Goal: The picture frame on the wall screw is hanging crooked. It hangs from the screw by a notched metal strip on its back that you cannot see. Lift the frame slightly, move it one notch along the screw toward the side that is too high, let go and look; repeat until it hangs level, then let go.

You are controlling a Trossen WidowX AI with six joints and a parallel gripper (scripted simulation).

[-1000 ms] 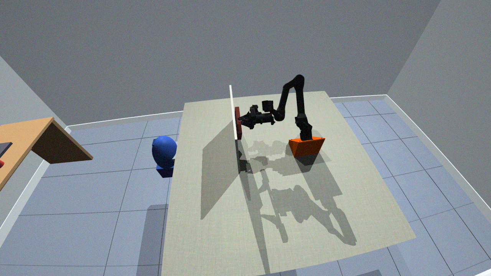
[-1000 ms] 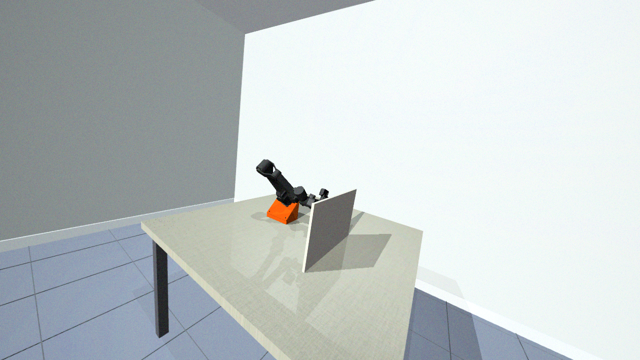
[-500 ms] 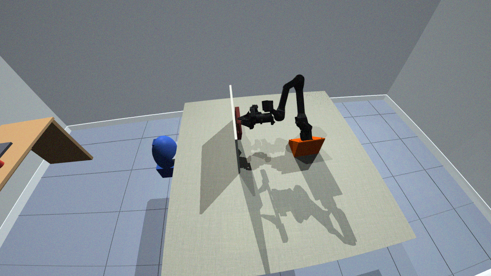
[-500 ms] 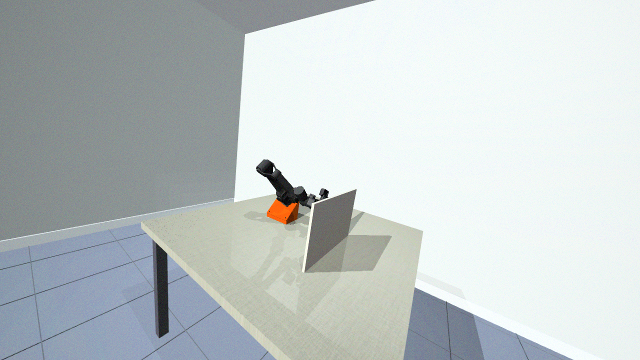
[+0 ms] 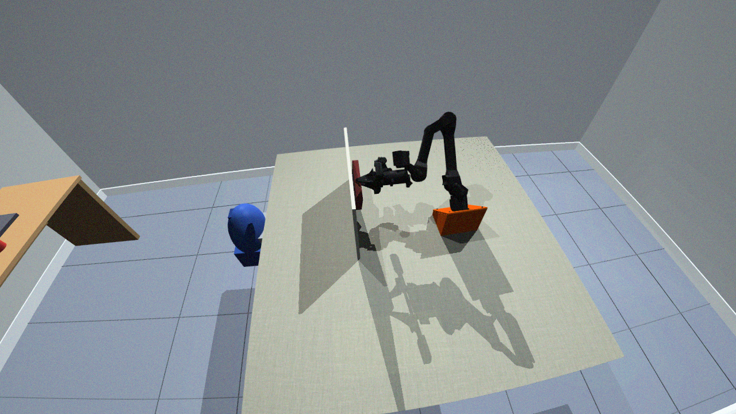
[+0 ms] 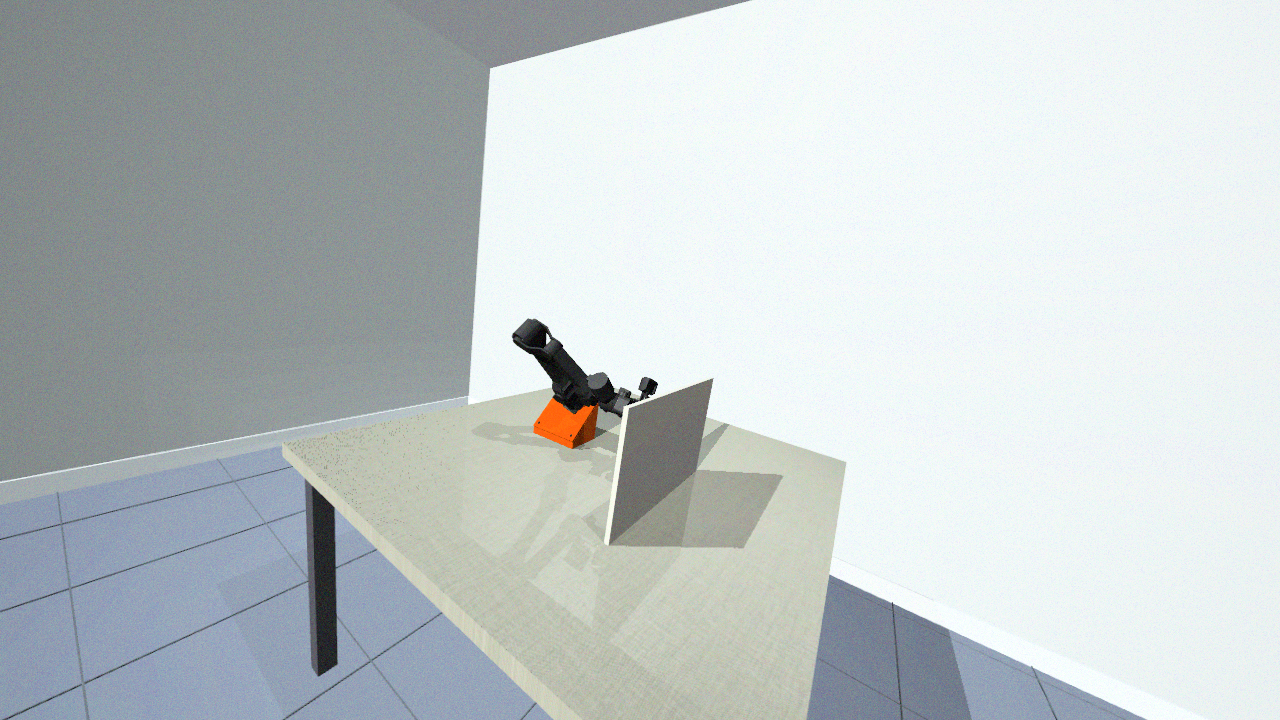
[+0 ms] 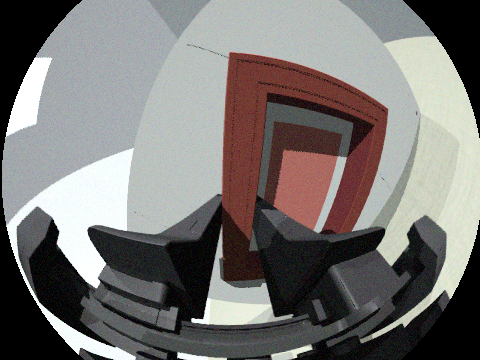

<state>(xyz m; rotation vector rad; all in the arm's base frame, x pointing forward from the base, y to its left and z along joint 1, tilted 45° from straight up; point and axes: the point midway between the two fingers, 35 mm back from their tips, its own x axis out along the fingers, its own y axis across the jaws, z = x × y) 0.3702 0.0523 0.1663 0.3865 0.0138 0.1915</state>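
Right now the dark red picture frame is 5 cm below my gripper tip, 2 cm to the right of it and 1 cm ahead of it. The rest, counted from my gripper tip: white wall panel: 6 cm below, 2 cm ahead, 1 cm to the right.
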